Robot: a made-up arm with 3 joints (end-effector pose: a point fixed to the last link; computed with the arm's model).
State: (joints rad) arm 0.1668 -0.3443 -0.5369
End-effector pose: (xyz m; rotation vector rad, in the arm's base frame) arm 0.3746 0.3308 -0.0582 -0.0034 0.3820 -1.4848
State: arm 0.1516 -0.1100 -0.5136
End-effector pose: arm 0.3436 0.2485 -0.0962 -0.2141 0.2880 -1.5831
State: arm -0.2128 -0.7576 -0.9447
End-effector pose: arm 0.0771 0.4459 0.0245 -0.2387 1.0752 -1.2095
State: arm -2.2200 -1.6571 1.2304
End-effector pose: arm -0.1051 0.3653 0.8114 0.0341 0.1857 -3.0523
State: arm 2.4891 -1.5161 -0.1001
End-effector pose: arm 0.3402 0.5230 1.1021 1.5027 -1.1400 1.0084
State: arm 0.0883 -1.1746 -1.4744
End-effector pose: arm 0.2331 0.4977 0.1452 -0.1958 1.0657 -0.7489
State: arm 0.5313 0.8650 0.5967
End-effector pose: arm 0.5732 -0.0385 0.0949 -0.0301 -1.1654 -1.4037
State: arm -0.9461 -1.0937 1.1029
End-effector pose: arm -0.0801 0.4081 0.3376 1.1873 0.1494 -2.1208
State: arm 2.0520 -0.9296 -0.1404
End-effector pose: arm 0.6838 0.4841 1.1184 1.6300 -1.1232 -0.0119
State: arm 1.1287 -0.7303 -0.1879
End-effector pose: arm 0.8647 0.4442 0.5333 1.2147 -0.4645 -0.8803
